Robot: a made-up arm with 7 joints. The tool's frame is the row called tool.
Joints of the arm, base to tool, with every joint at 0 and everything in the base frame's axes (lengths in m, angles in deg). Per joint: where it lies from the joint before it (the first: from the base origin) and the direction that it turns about. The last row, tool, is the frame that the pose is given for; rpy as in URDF.
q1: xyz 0 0.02 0.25 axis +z
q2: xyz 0.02 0.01 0.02 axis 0 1 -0.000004
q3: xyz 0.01 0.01 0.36 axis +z
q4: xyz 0.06 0.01 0.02 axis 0 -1 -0.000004
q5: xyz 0.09 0 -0.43 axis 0 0.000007 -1
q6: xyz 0.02 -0.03 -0.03 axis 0 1 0.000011
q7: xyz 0.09 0 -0.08 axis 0 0.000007 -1
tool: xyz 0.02 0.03 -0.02 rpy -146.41 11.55 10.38
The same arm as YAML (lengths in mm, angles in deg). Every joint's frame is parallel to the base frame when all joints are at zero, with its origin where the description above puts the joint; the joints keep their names.
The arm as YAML. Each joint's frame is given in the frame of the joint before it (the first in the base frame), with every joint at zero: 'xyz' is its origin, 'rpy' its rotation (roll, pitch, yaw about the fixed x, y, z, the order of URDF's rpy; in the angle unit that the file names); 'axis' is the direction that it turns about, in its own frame. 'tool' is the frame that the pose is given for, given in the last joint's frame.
units:
  length: mm
  angle: deg
joints:
  - name: q1
    type: revolute
    origin:
      xyz: [0.0, 20.0, 250.0]
      rpy: [0.0, 0.0, 0.0]
    axis: [0.0, 0.0, 1.0]
  - name: q2
    type: revolute
    origin:
      xyz: [20.0, 10.0, 20.0]
      rpy: [0.0, 0.0, 0.0]
    axis: [0.0, 1.0, 0.0]
  - name: q3
    type: revolute
    origin:
      xyz: [10.0, 10.0, 360.0]
      rpy: [0.0, 0.0, 0.0]
    axis: [0.0, 0.0, 1.0]
  - name: q4
    type: revolute
    origin:
      xyz: [60.0, 10.0, 20.0]
      rpy: [0.0, 0.0, 0.0]
    axis: [0.0, -1.0, 0.0]
  - name: q5
    type: revolute
    origin:
      xyz: [90.0, 0.0, -430.0]
      rpy: [0.0, 0.0, 0.0]
    axis: [0.0, 0.0, -1.0]
  - name: q6
    type: revolute
    origin:
      xyz: [20.0, -30.0, -30.0]
      rpy: [0.0, 0.0, 0.0]
    axis: [0.0, 1.0, 0.0]
  - name: q7
    type: revolute
    origin:
      xyz: [90.0, 0.0, -80.0]
      rpy: [0.0, 0.0, 0.0]
    axis: [0.0, 0.0, -1.0]
tool:
  origin:
    xyz: [20.0, 30.0, -20.0]
    rpy: [-146.41, 11.55, 10.38]

